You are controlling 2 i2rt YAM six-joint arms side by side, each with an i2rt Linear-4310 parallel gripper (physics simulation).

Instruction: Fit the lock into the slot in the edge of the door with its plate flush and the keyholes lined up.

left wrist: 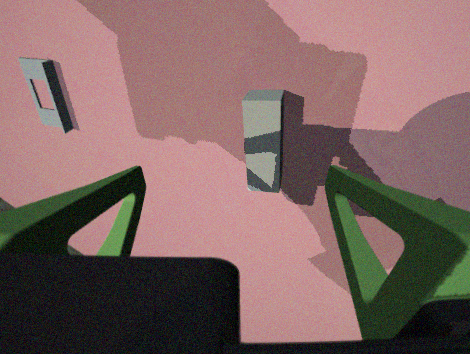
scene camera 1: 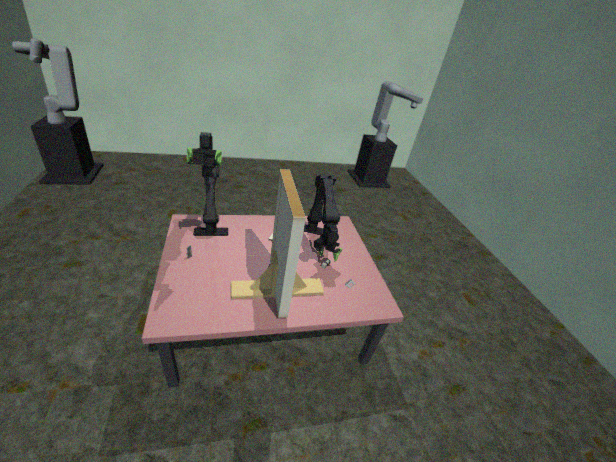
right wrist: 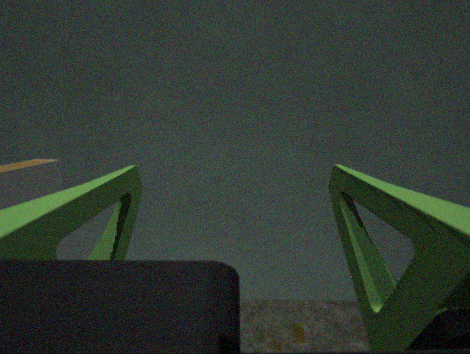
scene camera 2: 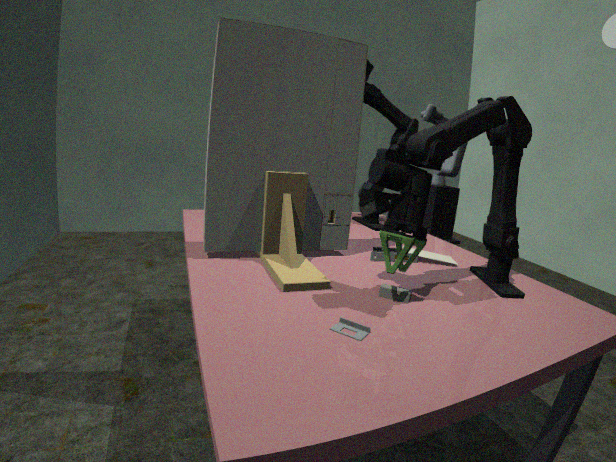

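Seen in the pictures: left gripper, fingertip midpoint: point(left wrist: 235, 176) point(scene camera 1: 328, 258) point(scene camera 2: 396, 272); right gripper, fingertip midpoint: point(scene camera 1: 203, 156) point(right wrist: 235, 176); left arm's base at its link origin: point(scene camera 1: 311, 230) point(scene camera 2: 494, 282); right arm's base at its link origin: point(scene camera 1: 211, 232) point(scene camera 2: 369, 224).
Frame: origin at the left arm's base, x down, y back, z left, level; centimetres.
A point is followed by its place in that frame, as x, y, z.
Note:
The door point(scene camera 1: 289, 260) @(-37.1, -75.5, -2.8) point(scene camera 2: 280, 110) @(-36.5, -59.0, -5.5) stands upright, with a small opening point(scene camera 2: 332, 216) low in its face; the slot in its edge is hidden. A grey block point(scene camera 1: 325, 263) @(-2.2, -32.1, 12.8) point(scene camera 2: 386, 292) @(-1.2, -32.9, 13.5) point(left wrist: 262, 117) @(-2.2, -32.8, 12.3) lies on the table, partly shadowed; I cannot tell whether it is the lock. My left gripper point(scene camera 1: 328, 256) @(-5.8, -31.6, 13.8) point(scene camera 2: 398, 270) @(-5.8, -31.6, 13.8) point(left wrist: 235, 176) @(-5.8, -31.6, 13.8) is open, pointing down above and beside the block, with nothing between its fingers. My right gripper point(scene camera 1: 204, 151) @(-62.0, -54.4, -46.6) point(right wrist: 235, 176) @(-62.0, -54.4, -46.6) is open and empty, raised high at the back left in scene camera 1.
The yellow stand point(scene camera 1: 245, 289) @(-1.8, -64.0, -23.3) point(scene camera 2: 300, 274) @(-1.8, -50.6, 8.7) holds the door. A grey bracket with a rectangular hole point(scene camera 1: 349, 283) @(0.0, -41.3, 27.8) point(scene camera 2: 358, 334) @(-0.2, -40.3, 29.5) point(left wrist: 34, 67) @(-0.2, -43.6, 27.3) lies near the block. Another grey piece point(scene camera 2: 378, 256) @(-1.3, -30.4, -11.0) and a flat white piece point(scene camera 2: 437, 258) @(-1.2, -12.0, -14.3) lie behind the left gripper. A dark piece point(scene camera 1: 189, 252) @(-3.7, -50.3, -59.2) lies at the left.

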